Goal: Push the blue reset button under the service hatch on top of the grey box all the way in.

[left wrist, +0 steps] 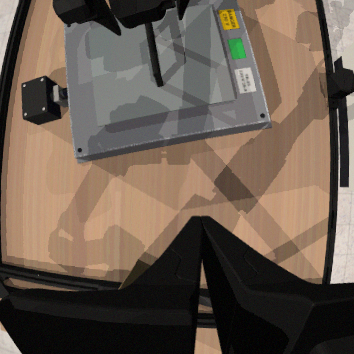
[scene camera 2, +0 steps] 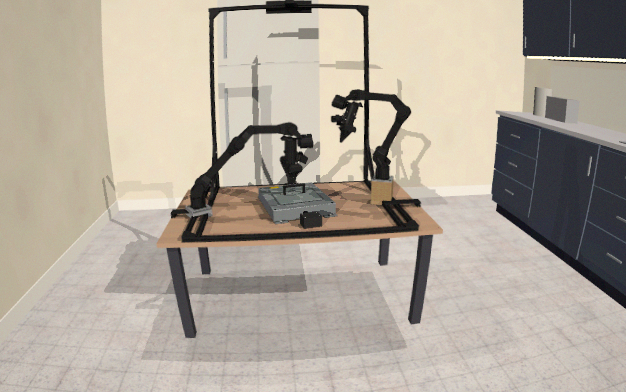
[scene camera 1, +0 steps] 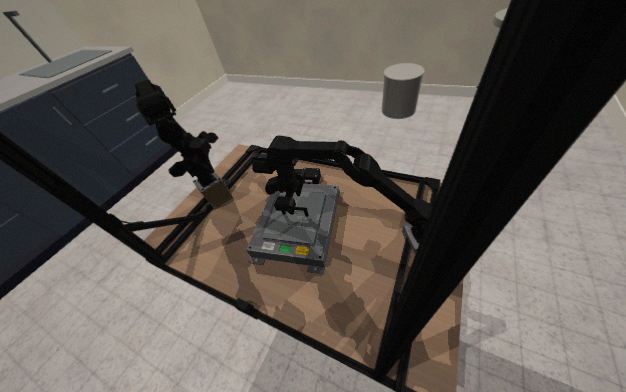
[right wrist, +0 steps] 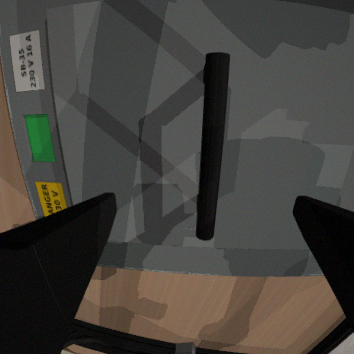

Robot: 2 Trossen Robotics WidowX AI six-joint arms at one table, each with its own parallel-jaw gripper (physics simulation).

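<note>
The grey box stands on the table. Its service hatch lies flat on top and bears a black bar handle. The blue reset button does not show. My right gripper is open and empty, pointing down just above the handle; in the right wrist view the handle appears between the fingertips. My left gripper is shut and empty, raised well away from the box.
A small black block sits beside the box. White, green and yellow labels line one box edge. A wooden block stands under the left arm. A black frame surrounds the workspace.
</note>
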